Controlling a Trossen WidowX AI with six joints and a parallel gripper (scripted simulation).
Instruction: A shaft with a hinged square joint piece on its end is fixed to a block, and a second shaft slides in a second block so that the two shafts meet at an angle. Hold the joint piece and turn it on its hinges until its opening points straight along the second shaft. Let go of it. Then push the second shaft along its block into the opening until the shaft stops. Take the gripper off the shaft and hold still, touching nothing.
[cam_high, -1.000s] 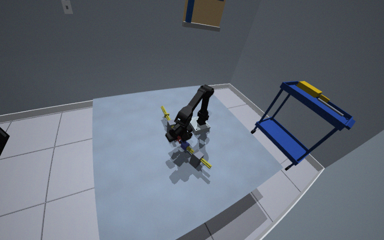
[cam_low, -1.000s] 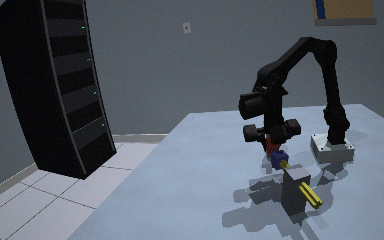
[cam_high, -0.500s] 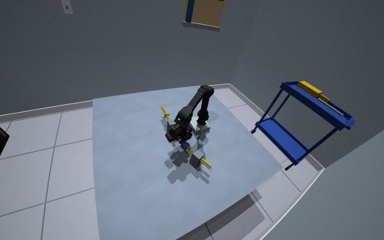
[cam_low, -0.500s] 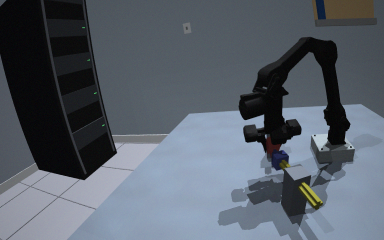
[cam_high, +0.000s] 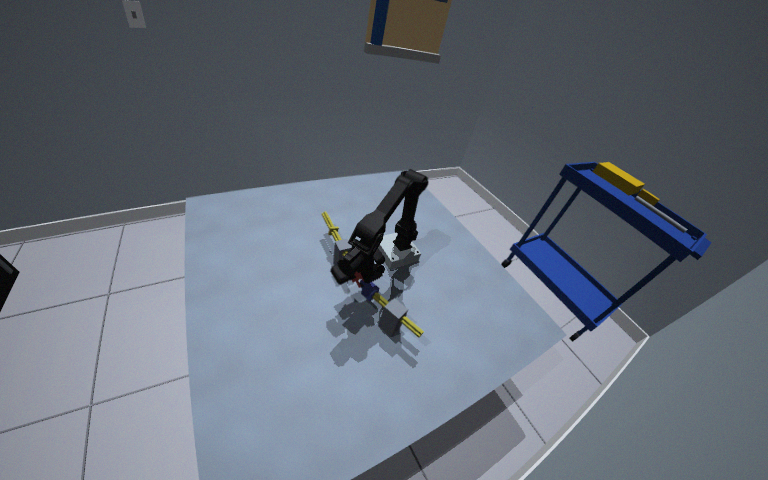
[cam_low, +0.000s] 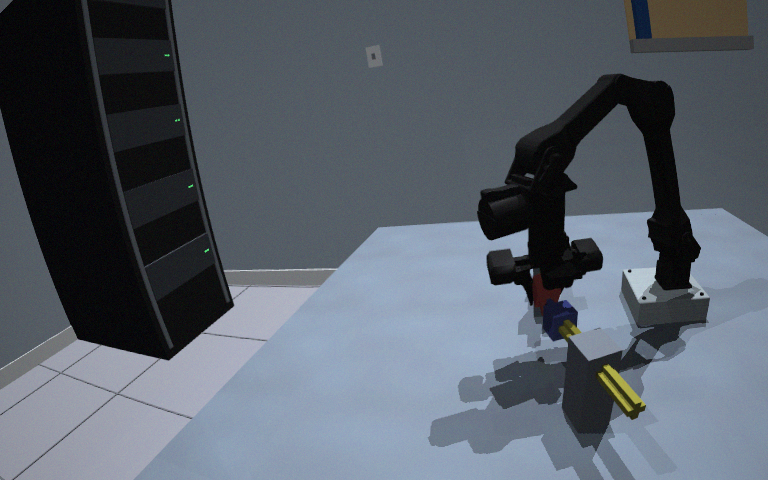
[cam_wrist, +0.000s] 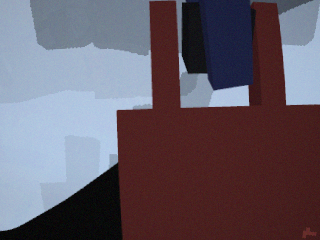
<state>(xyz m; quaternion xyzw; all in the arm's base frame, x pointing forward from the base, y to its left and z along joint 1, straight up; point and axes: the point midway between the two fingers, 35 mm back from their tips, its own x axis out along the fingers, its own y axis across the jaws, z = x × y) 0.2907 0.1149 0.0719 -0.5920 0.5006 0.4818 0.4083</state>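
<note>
Now: the joint piece 3 cm above my gripper tip and 2 cm to the left of it.
</note>
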